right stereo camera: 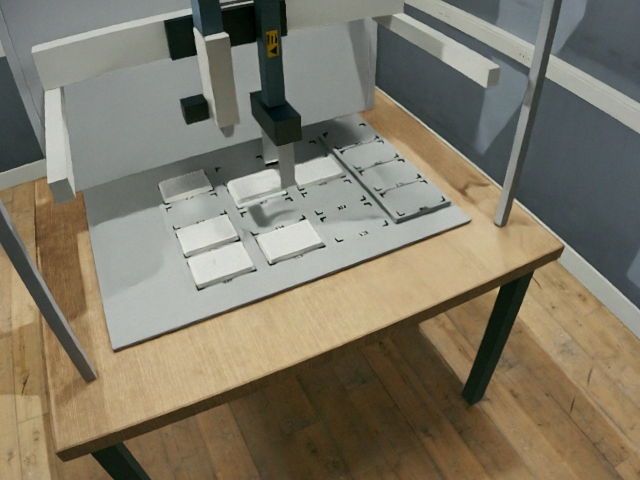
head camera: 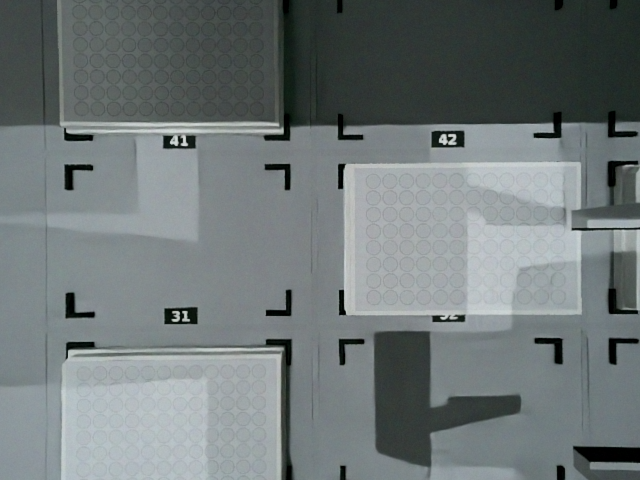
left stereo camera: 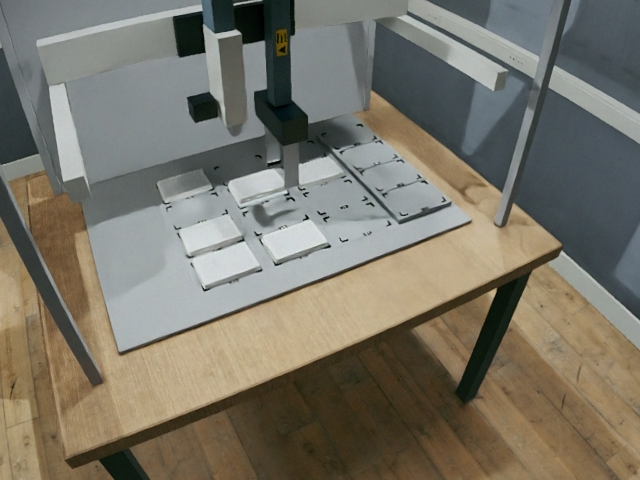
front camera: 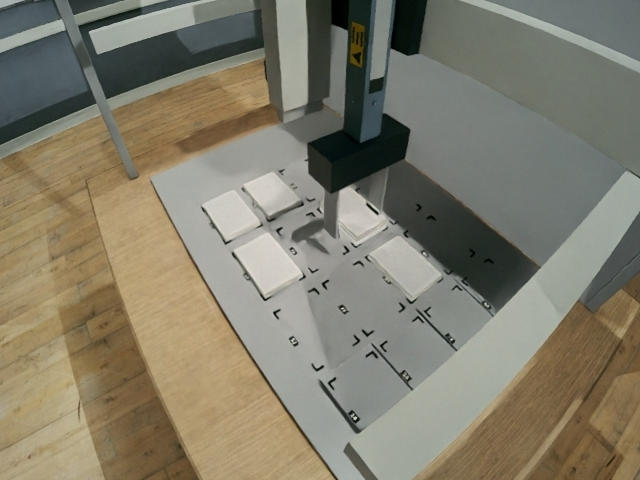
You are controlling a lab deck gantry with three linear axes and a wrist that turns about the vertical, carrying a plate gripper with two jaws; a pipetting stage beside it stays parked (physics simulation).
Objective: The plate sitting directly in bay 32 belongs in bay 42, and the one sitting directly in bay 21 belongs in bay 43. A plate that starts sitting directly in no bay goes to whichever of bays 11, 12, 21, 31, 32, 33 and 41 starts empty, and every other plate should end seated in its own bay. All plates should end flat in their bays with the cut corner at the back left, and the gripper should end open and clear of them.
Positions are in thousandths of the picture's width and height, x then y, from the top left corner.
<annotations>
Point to a back wall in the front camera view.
835, 380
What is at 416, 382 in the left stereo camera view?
A plate.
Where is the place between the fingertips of my gripper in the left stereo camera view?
441, 364
</annotations>
